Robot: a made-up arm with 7 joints. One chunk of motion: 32 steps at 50 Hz.
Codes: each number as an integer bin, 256 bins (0 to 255) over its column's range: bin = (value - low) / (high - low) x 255, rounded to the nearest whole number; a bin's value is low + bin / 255 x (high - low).
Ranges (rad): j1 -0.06..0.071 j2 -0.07..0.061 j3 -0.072..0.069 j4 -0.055..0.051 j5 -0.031..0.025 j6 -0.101..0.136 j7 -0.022..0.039
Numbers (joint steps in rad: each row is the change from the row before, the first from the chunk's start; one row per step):
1: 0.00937 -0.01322 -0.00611 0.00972 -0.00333 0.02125 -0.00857
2: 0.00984 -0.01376 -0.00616 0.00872 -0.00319 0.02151 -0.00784
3: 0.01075 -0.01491 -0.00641 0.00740 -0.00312 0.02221 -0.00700
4: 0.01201 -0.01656 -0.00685 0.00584 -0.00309 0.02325 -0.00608
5: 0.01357 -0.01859 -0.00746 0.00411 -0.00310 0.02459 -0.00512
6: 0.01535 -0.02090 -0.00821 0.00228 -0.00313 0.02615 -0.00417
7: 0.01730 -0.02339 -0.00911 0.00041 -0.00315 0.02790 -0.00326
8: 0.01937 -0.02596 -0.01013 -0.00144 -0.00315 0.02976 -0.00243
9: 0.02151 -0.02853 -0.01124 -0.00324 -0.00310 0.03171 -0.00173
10: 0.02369 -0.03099 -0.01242 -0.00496 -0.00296 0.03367 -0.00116
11: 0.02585 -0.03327 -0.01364 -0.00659 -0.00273 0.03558 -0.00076
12: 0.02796 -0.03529 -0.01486 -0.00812 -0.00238 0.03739 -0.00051
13: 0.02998 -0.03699 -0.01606 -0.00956 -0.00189 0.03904 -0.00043
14: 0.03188 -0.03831 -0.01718 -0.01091 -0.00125 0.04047 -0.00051
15: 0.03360 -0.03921 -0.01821 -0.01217 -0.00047 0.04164 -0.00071
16: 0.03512 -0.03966 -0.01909 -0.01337 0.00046 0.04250 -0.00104
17: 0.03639 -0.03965 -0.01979 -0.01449 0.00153 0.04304 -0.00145
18: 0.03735 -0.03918 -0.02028 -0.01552 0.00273 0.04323 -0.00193
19: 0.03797 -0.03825 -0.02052 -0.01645 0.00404 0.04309 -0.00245
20: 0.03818 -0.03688 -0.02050 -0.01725 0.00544 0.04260 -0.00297
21: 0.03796 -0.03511 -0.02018 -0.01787 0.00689 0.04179 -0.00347
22: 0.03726 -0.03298 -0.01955 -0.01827 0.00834 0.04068 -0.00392
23: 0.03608 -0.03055 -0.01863 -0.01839 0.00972 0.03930 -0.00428
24: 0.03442 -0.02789 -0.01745 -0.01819 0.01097 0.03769 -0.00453
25: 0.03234 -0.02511 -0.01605 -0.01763 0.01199 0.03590 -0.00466
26: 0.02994 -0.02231 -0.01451 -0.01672 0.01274 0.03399 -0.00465
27: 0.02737 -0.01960 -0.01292 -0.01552 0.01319 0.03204 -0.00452
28: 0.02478 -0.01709 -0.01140 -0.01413 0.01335 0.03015 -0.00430
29: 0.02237 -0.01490 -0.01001 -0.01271 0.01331 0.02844 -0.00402
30: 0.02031 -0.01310 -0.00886 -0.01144 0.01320 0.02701 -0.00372
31: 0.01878 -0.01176 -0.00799 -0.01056 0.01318 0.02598 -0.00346
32: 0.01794 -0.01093 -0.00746 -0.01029 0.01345 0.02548 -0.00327
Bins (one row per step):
1: 135 111 119 156 126 132 56
2: 136 109 119 153 127 132 59
3: 138 107 119 150 127 133 63
4: 140 104 118 146 127 134 67
5: 143 100 117 142 127 135 71
6: 147 96 115 138 127 137 75
7: 150 91 114 133 127 139 78
8: 154 86 112 129 127 141 82
9: 159 81 110 125 127 143 85
10: 163 76 108 120 128 145 87
11: 167 71 106 116 129 147 89
12: 171 68 103 113 130 149 90
13: 175 64 101 109 133 151 90
14: 179 62 99 106 135 152 90
15: 182 60 97 103 139 153 89
16: 185 59 96 100 143 154 88
17: 188 59 94 97 148 155 86
18: 189 60 94 95 154 155 84
19: 191 62 93 93 160 155 82
20: 191 64 93 91 166 155 80
21: 191 68 94 89 173 154 77
22: 189 72 95 88 179 152 76
23: 187 77 97 88 185 151 74
24: 184 82 99 89 191 149 73
25: 180 87 101 90 196 147 72
26: 175 93 104 92 199 145 73
27: 170 98 107 95 201 143 73
28: 165 103 110 98 202 141 74
29: 160 107 112 102 202 139 75
30: 156 111 114 105 201 138 76
31: 153 113 116 107 201 137 78
32: 152 115 117 108 202 136 78

